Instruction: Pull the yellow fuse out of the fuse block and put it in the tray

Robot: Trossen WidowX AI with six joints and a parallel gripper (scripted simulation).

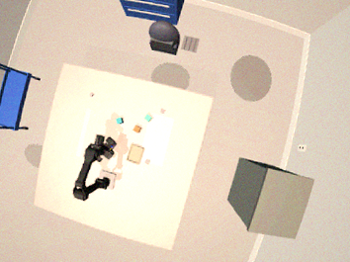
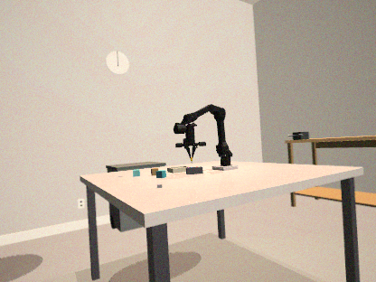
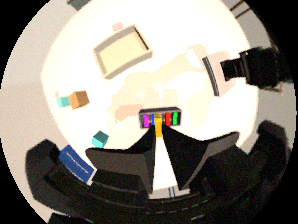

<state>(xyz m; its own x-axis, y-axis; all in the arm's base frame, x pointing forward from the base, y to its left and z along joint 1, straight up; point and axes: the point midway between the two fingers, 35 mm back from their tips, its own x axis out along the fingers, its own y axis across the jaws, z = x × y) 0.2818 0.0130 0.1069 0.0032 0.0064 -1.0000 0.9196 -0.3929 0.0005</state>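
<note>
My gripper tip is 18 cm to the left of the tray and 9 cm above it. From my gripper tip the other things lie so: yellow fuse (1 cm below).
</note>
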